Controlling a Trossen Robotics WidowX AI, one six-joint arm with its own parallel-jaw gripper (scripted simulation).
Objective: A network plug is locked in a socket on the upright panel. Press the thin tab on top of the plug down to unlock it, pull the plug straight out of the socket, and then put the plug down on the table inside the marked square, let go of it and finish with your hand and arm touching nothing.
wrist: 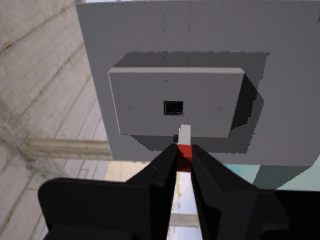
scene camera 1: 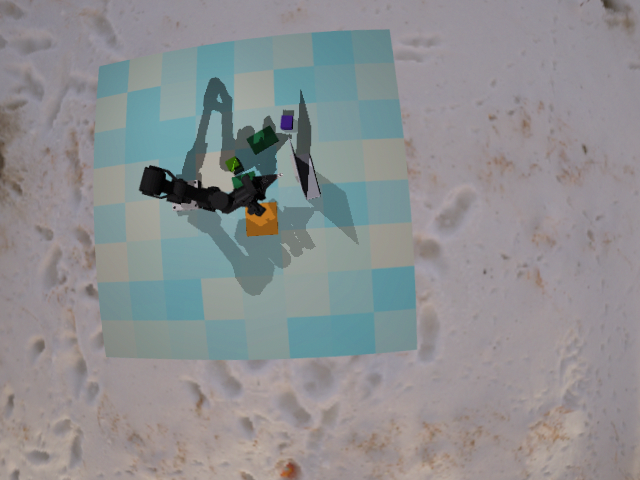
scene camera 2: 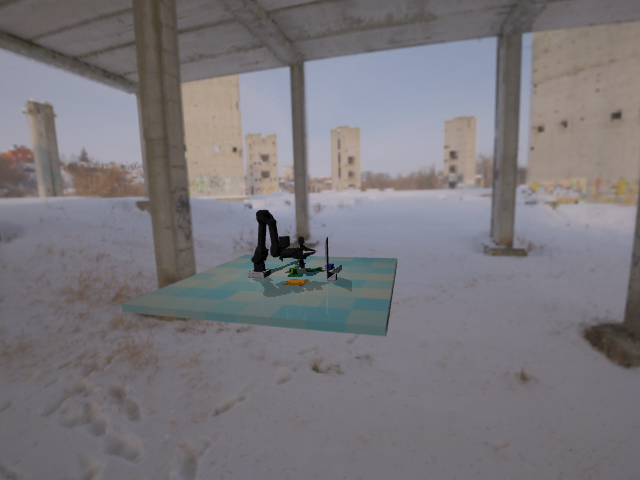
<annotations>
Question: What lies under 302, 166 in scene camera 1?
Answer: An upright panel.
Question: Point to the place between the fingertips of my gripper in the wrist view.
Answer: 183, 150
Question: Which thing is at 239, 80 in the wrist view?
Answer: An upright panel.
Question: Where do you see an orange marked square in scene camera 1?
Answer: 266, 224
</annotations>
